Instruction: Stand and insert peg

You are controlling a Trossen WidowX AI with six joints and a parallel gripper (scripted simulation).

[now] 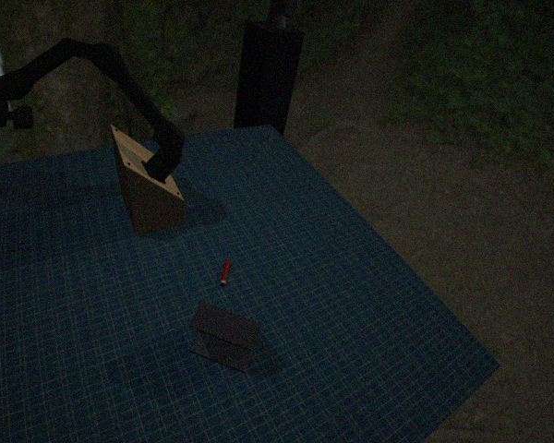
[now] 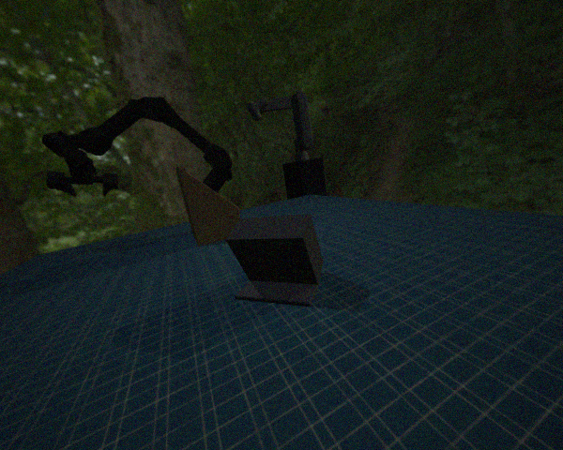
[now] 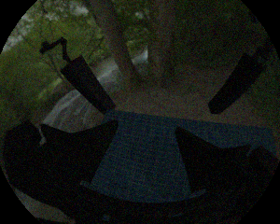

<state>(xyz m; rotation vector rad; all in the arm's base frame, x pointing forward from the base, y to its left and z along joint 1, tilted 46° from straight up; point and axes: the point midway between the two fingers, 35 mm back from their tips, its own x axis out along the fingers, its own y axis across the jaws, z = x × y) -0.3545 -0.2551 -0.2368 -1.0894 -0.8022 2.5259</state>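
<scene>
Now: gripper tip 67 cm short of the red peg, 41 cm to the right of it and 19 cm above it. Round my gripper tip: dark grey sloped panel (82 cm ahead, 33 cm to the left, 14 cm below).
</scene>
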